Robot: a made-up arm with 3 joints. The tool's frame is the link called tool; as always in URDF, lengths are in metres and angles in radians. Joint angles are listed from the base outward. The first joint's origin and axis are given. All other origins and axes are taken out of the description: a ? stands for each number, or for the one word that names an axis. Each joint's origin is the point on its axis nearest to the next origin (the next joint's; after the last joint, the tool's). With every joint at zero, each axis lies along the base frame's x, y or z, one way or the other. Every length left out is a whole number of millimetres.
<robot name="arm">
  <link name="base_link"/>
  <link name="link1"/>
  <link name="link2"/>
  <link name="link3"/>
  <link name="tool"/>
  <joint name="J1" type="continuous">
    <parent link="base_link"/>
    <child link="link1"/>
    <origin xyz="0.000 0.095 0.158"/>
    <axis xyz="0 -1 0"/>
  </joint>
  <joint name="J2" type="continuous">
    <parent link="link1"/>
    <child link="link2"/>
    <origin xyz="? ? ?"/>
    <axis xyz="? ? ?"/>
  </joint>
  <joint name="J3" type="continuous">
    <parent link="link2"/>
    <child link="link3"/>
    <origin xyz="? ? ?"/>
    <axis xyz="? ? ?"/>
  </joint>
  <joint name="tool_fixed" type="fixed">
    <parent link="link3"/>
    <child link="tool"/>
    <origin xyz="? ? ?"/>
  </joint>
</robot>
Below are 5 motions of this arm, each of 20 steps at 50 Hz.
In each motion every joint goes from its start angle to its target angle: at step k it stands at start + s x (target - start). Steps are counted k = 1, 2, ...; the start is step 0. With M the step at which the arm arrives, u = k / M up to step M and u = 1 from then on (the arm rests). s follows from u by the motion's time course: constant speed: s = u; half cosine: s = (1 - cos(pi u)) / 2; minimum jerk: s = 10 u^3 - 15 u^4 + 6 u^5.
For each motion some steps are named. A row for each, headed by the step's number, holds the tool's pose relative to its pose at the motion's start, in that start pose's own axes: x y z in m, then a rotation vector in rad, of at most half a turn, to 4 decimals.
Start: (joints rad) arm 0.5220 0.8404 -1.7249
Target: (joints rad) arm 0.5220 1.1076 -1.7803
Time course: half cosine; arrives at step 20
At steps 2, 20:
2: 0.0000 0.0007 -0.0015 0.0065 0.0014 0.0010
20: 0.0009 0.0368 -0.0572 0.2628 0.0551 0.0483

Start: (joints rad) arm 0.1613 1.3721 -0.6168
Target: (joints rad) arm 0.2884 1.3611 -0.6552
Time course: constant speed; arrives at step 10
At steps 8, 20:
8: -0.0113 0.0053 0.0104 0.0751 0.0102 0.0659
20: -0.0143 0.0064 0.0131 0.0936 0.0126 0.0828

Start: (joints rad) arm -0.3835 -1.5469 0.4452
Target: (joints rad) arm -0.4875 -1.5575 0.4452
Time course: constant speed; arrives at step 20
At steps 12, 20:
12: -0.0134 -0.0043 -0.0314 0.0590 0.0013 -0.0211
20: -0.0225 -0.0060 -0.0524 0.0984 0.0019 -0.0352

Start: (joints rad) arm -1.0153 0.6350 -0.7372
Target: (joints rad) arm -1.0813 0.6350 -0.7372
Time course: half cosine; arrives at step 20
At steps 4, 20:
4: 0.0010 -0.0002 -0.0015 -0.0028 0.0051 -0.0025
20: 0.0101 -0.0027 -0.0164 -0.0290 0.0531 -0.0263

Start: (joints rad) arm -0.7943 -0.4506 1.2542
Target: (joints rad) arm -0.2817 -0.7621 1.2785
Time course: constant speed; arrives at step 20
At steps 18, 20:
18: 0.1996 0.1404 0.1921 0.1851 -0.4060 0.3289
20: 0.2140 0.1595 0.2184 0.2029 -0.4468 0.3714

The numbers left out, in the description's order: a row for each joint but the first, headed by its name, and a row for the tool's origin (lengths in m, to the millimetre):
J2: xyz 0.341 0.000 0.139, axis 0 0 -1
J3: xyz 0.033 -0.199 0.000, axis 0 -1 0
tool: xyz 0.169 0.000 -0.113

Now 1 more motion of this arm.
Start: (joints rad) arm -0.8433 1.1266 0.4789
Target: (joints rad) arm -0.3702 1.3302 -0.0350
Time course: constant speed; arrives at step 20
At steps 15, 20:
15: -0.0619 -0.0550 0.0282 0.2758 0.2534 -0.2390
20: -0.0885 -0.0635 0.0349 0.3930 0.3445 -0.2943

